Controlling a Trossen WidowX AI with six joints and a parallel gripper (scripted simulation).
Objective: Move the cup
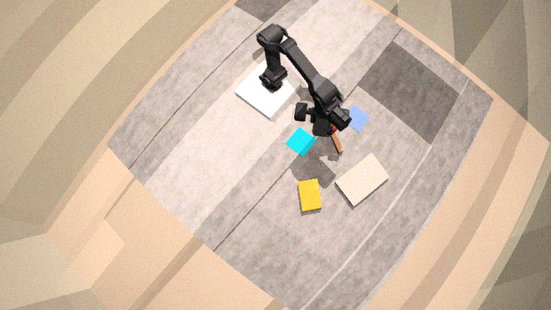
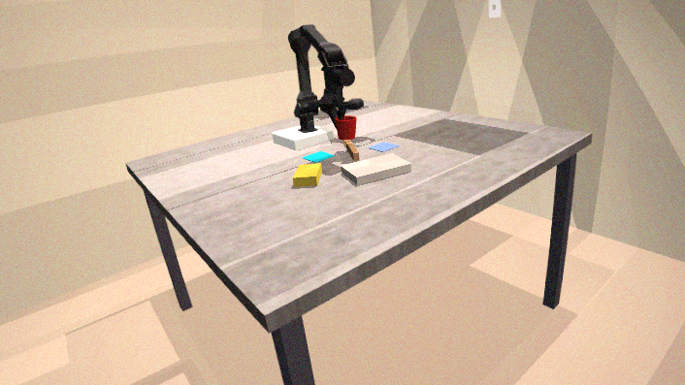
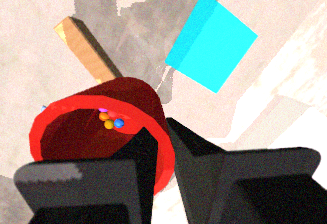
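My gripper tip is now 20 mm past the cyan pad, 80 mm to the left of it and 100 mm above it. The rest, counted from my gripper tip: wooden stick (20 mm ahead, 30 mm to the left, 90 mm below); then red cup (20 mm ahead, 20 mm to the left); then light blue pad (60 mm ahead, 140 mm to the left, 100 mm below).
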